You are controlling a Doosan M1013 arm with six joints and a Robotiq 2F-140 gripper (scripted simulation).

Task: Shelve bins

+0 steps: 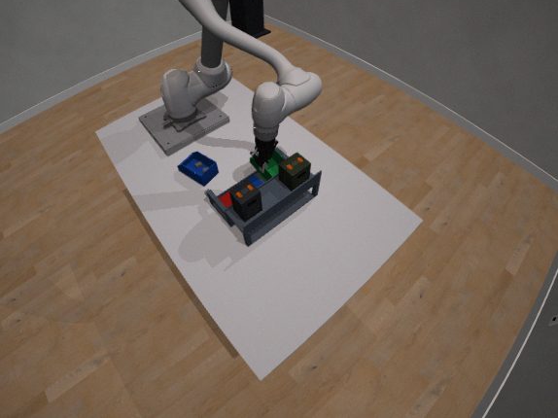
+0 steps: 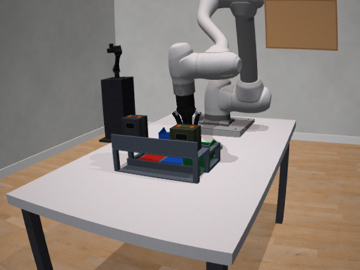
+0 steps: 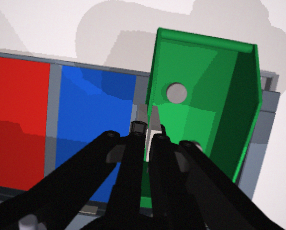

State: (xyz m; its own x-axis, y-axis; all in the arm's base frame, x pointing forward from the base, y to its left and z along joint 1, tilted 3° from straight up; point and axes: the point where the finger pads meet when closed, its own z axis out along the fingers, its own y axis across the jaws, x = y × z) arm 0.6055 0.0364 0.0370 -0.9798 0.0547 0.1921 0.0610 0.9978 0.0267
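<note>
Right now my hand is 1 cm past the green bin, 5 cm to the right of it and 4 cm above it. The rest, counted from my hand: blue bin (25 cm behind, 19 cm to the right, 6 cm below); then red mark (4 cm ahead, 18 cm to the right, 9 cm below); then blue mark (4 cm ahead, 7 cm to the right, 9 cm below).
</note>
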